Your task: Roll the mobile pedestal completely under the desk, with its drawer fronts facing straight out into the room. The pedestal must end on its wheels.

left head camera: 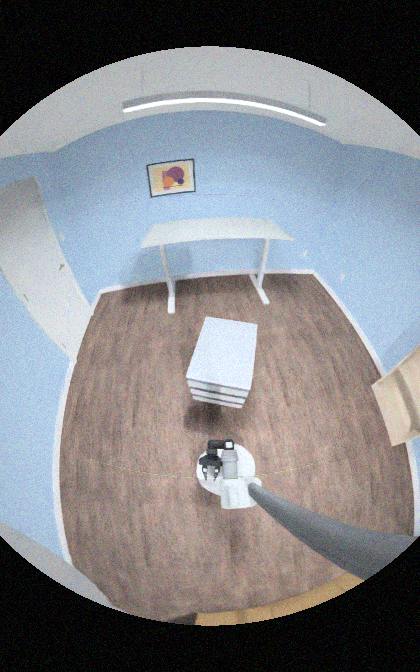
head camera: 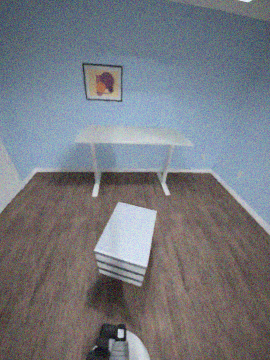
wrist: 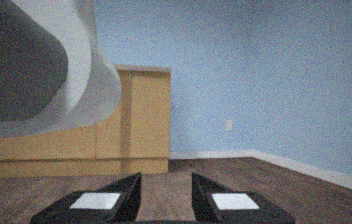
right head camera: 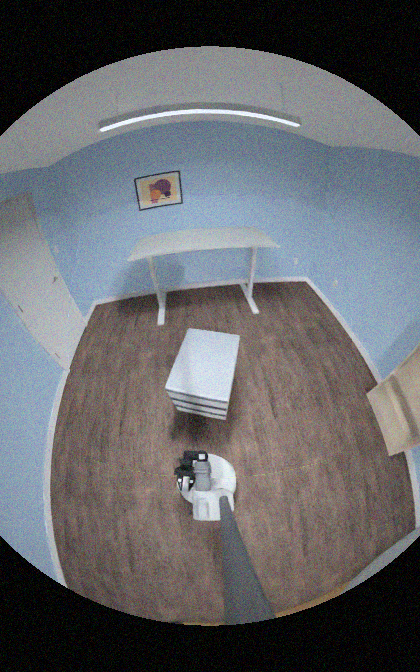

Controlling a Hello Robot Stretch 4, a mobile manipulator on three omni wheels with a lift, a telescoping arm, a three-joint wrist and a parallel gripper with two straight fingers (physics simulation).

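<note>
The white pedestal (head camera: pixel 127 232) (left head camera: pixel 225 350) (right head camera: pixel 205 362) stands upright on the floor, out in front of the desk and apart from it. Its dark-lined drawer fronts face my base, turned slightly to the left. Its wheels are hidden. The white desk (head camera: pixel 132 135) (left head camera: pixel 215 231) (right head camera: pixel 205 240) stands at the far wall on two legs with long feet; the pedestal is roughly in line with the gap between them, nearer the right leg. My gripper (left head camera: pixel 211 477) (right head camera: pixel 186 485) (wrist: pixel 166 187) is open and empty over my base, pointing away from the pedestal.
A white door (left head camera: pixel 45 270) (right head camera: pixel 40 280) is in the left wall. A pale wooden shelf unit (left head camera: pixel 387 415) (right head camera: pixel 382 425) stands at the right wall. A wooden cabinet (wrist: pixel 150 115) stands behind me in the wrist view. A framed picture (head camera: pixel 103 82) hangs above the desk.
</note>
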